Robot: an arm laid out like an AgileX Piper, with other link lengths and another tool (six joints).
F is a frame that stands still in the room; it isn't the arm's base.
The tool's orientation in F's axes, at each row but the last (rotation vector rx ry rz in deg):
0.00 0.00 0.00
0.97 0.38 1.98
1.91 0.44 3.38
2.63 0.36 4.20
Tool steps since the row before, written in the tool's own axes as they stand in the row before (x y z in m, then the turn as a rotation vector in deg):
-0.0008 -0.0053 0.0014 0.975 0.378 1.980
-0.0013 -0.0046 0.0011 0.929 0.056 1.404
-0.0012 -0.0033 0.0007 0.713 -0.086 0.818
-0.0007 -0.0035 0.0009 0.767 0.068 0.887
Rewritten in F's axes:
-0.0008 -0.0053 0.0014 0.975 0.378 1.980
-0.0011 -0.0047 0.0010 0.936 0.065 1.399
-0.0010 -0.0034 0.0006 0.724 -0.071 0.810
-0.0004 -0.0036 0.0007 0.767 0.084 0.886

